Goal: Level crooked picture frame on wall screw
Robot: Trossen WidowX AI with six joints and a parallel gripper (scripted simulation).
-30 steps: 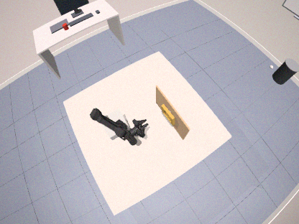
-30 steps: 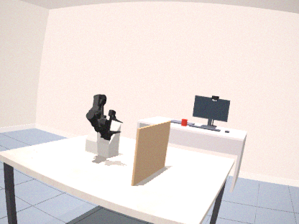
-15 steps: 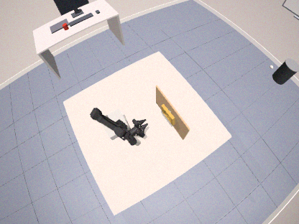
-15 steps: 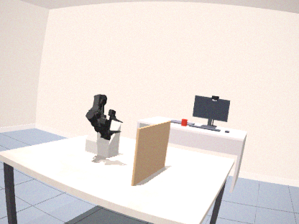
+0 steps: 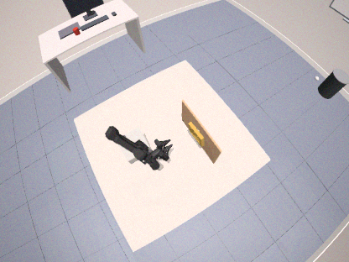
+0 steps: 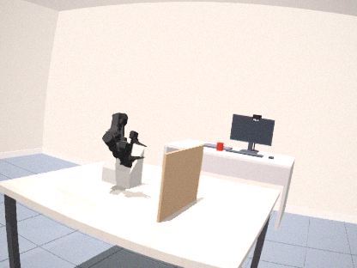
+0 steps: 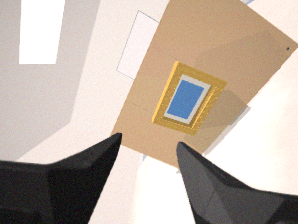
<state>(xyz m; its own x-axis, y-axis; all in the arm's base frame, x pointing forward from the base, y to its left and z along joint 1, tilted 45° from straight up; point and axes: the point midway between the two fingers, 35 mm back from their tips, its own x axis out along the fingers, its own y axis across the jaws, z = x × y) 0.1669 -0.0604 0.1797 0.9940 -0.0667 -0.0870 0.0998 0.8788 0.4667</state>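
Right now my gripper tip is 20 cm short of the picture frame, 4 cm to the left of it and 9 cm above it. Round my gripper tip: wall board: 21 cm ahead, 4 cm to the right, 10 cm below.
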